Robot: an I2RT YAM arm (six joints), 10 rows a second.
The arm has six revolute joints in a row. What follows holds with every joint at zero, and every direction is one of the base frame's. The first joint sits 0.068 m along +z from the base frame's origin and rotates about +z. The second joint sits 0.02 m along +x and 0.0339 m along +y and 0.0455 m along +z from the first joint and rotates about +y. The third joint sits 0.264 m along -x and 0.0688 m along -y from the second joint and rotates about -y. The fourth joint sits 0.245 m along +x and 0.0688 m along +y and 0.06 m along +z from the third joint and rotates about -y. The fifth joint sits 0.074 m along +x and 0.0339 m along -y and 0.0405 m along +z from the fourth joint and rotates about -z. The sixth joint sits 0.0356 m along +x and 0.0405 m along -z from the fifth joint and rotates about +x. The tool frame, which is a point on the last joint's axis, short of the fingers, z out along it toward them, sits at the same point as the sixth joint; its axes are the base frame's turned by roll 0, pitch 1.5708 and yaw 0 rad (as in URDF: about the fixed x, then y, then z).
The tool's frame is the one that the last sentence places.
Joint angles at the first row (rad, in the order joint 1, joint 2, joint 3, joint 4, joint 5, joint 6):
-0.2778 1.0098 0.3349 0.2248 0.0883 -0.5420
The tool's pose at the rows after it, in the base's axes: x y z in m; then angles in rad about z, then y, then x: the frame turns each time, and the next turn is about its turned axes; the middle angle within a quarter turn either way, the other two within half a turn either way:
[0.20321 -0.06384 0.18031 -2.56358 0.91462 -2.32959]
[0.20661 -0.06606 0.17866 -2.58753 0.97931 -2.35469]
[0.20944 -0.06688 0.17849 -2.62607 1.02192 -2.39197]
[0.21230 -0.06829 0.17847 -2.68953 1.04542 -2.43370]
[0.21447 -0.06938 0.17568 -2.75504 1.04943 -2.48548]
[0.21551 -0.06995 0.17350 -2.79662 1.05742 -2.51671]
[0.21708 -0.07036 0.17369 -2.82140 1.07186 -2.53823]
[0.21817 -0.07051 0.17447 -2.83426 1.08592 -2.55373]
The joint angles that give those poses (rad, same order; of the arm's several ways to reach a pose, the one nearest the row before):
-0.2965 1.0564 0.3340 0.2887 0.0472 -0.4877
-0.3066 1.0876 0.3268 0.3561 0.0172 -0.4366
-0.3083 1.1074 0.3289 0.3866 0.0047 -0.3929
-0.3083 1.1265 0.3373 0.3982 0.0182 -0.3530
-0.3083 1.1490 0.3421 0.4010 0.0286 -0.3247
-0.3083 1.1634 0.3409 0.4126 0.0351 -0.3033
-0.3081 1.1726 0.3443 0.4231 0.0341 -0.2853
-0.3083 1.1767 0.3469 0.4314 0.0276 -0.2726

